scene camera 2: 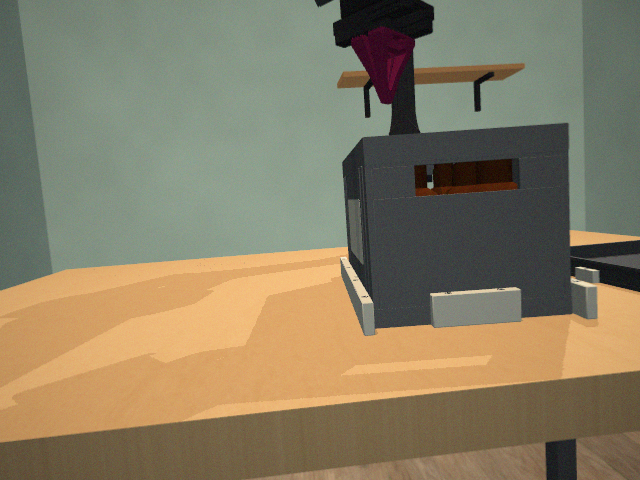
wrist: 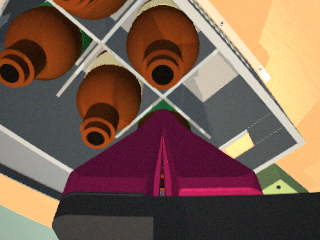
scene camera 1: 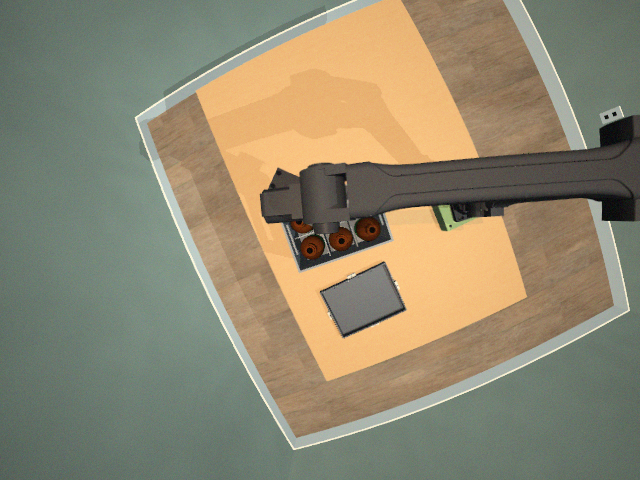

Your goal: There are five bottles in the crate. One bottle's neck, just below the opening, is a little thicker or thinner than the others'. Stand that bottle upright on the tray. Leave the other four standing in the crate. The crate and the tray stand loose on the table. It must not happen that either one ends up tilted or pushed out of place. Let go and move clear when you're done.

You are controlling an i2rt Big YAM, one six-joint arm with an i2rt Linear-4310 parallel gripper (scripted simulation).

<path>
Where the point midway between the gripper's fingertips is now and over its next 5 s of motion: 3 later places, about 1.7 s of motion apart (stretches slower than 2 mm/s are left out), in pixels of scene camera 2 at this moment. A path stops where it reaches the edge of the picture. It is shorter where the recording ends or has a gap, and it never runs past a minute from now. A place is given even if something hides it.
My gripper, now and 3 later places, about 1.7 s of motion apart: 386,103; 389,137; 391,147; 393,175
</path>
